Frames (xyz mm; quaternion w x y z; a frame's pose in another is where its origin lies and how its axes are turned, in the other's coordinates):
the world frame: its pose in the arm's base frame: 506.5 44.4 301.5 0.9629 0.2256 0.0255 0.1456
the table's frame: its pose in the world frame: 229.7 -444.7 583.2 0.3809 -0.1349 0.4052 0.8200
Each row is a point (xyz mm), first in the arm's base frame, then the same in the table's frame.
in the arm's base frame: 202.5 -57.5 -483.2
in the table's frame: 1104.4 -340.1 -790.3
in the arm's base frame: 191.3 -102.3 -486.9
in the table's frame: 1093.7 -300.3 -811.5
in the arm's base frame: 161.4 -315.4 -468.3
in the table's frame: 1013.8 -112.0 -880.7
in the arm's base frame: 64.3 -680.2 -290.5
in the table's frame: 877.9 282.2 -863.9
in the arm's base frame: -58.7 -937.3 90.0
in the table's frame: 762.2 671.7 -617.1
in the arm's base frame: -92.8 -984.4 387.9
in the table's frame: 691.7 823.0 -363.6
